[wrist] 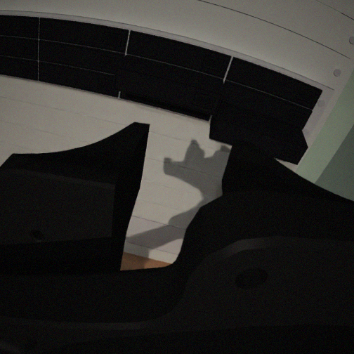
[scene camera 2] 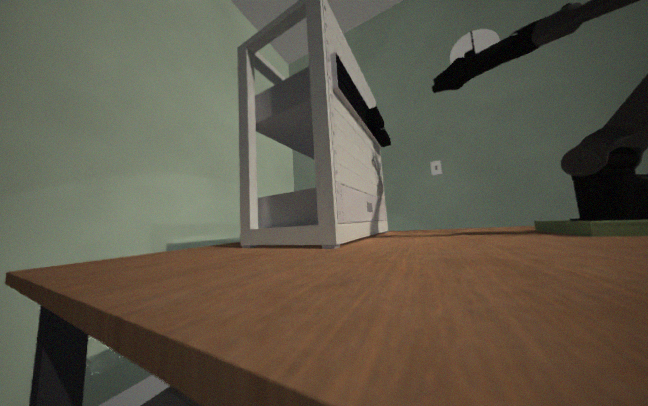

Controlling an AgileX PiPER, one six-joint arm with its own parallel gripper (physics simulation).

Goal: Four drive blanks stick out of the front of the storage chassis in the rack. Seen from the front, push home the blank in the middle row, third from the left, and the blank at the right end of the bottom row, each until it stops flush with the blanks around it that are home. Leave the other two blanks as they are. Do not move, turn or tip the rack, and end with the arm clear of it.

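The rack (scene camera 2: 321, 150) (wrist: 65, 107) stands upright, with black blanks in rows across its front. In the wrist view, the blank at the right end of the bottom row (wrist: 260, 132) juts out and down past its neighbours; a dark block (scene camera 2: 384, 138) sticks out at the far end in the scene view. The middle-row blank third from the left (wrist: 162, 82) seems to stand proud, but black on black hides how far. I cannot pick out all the protruding blanks. My gripper (scene camera 2: 434, 89) (wrist: 187, 153) is open and empty, in the air in front of the rack and apart from it.
The rack stands on the wooden table (scene camera 2: 350, 300), whose edge (scene camera 2: 165, 350) runs across the lower left. The arm's base (scene camera 2: 610, 197) is on a green plate (scene camera 2: 590, 228) at the right. A shadow of the gripper (wrist: 190, 175) falls on the rack's front below the blanks.
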